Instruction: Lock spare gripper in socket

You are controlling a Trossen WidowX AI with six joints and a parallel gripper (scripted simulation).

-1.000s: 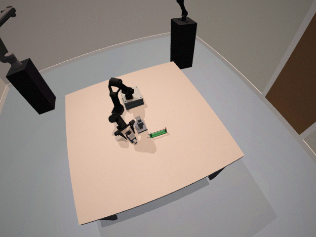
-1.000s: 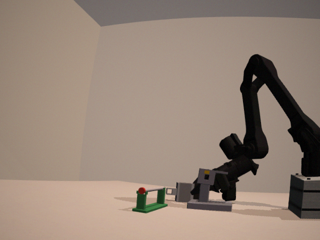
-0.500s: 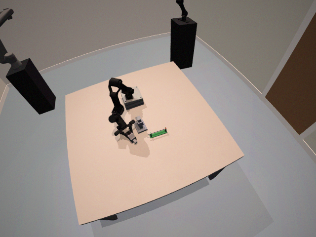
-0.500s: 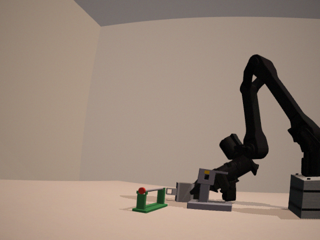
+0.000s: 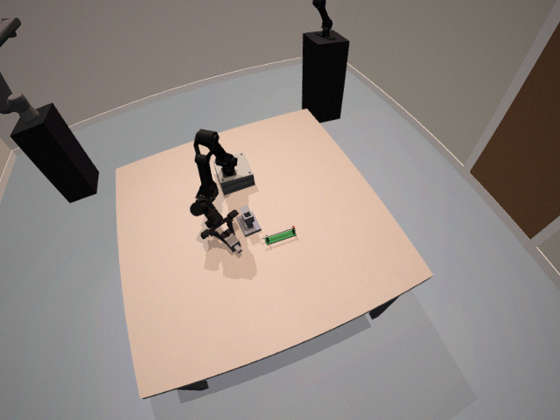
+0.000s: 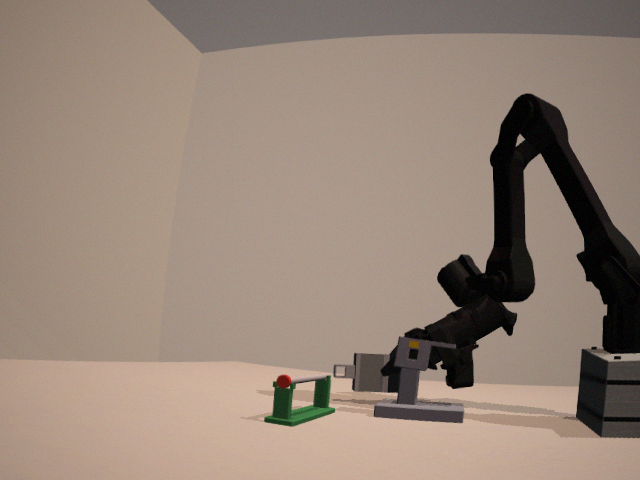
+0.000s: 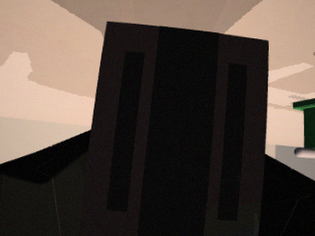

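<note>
The socket lies 10 cm to the left of my gripper tip and 8 cm behind it. From my gripper tip the other things lie so: spare gripper: 1 cm ahead; then cradle: 21 cm to the left, 3 cm ahead, 2 cm below.
</note>
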